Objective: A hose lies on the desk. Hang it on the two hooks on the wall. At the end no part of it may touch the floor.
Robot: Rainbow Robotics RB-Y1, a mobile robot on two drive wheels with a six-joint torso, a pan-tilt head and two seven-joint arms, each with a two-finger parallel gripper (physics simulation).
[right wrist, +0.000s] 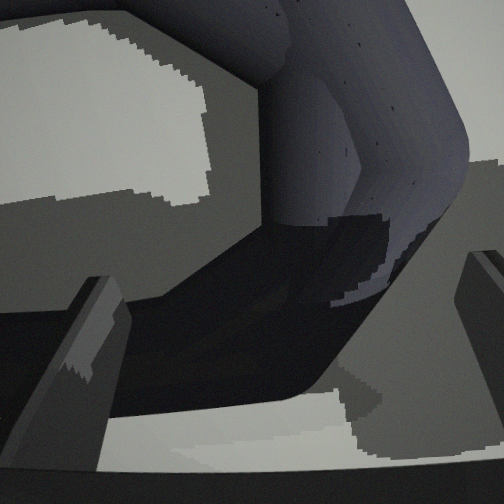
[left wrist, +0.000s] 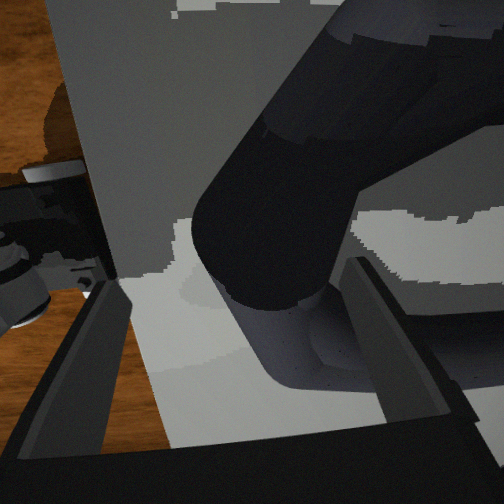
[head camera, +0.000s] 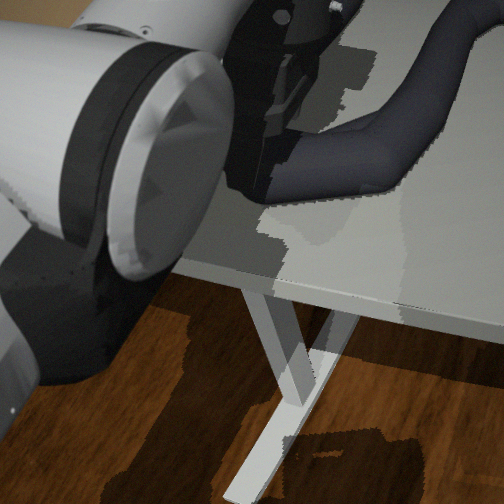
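A thick dark grey hose (head camera: 380, 135) lies on the light grey desk (head camera: 400, 250) and curves up to the top right of the head view. My left gripper (head camera: 272, 115) stands over the hose's near end at the desk's left part. In the left wrist view the hose end (left wrist: 280, 235) lies on the desk between my open left fingers (left wrist: 240, 350), closer to the right finger, and they do not grip it. In the right wrist view another stretch of the hose (right wrist: 280, 280) bends on the desk between my open right fingers (right wrist: 295, 350). The wall hooks are not in view.
My left arm's large white and black links (head camera: 100, 150) fill the left of the head view. The desk's front edge and its white leg (head camera: 295, 370) stand over a brown wooden floor (head camera: 150, 425). The robot's base shows at the left of the left wrist view (left wrist: 35, 240).
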